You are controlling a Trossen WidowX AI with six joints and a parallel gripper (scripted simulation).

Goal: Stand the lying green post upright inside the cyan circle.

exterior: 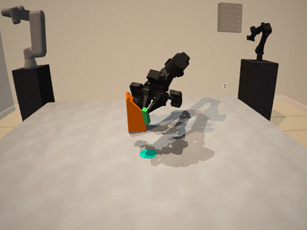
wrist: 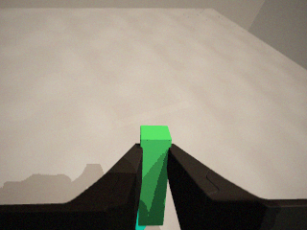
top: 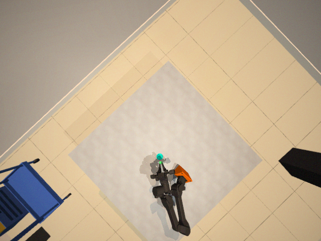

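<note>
My gripper tip is now 1 cm short of the cyan circle and 15 cm above it. From my gripper tip the other things lie so: green post: 1 cm behind, 2 cm below.
</note>
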